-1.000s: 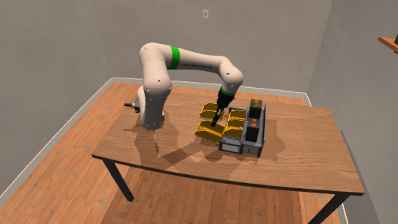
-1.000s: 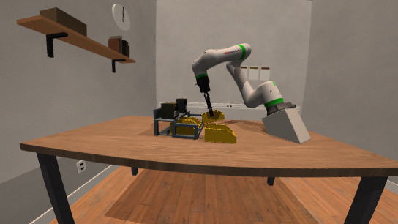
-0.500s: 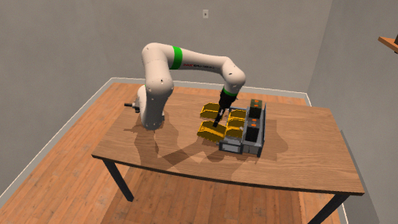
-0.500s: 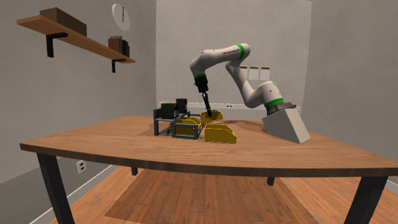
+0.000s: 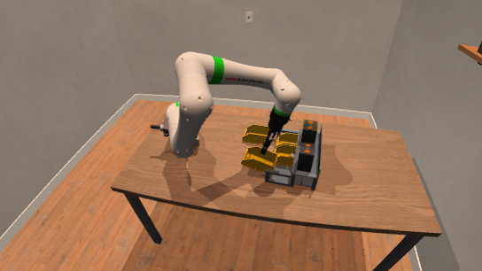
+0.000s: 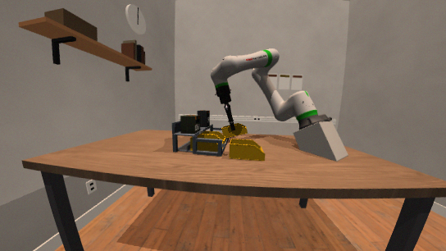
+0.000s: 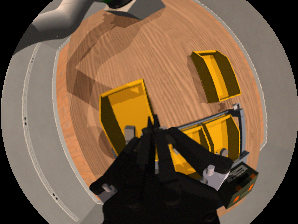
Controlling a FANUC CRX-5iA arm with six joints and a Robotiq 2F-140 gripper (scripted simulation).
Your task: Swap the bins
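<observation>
My hand is 170 mm short of the shelf, 20 mm to the right of it and 60 mm above it.
</observation>
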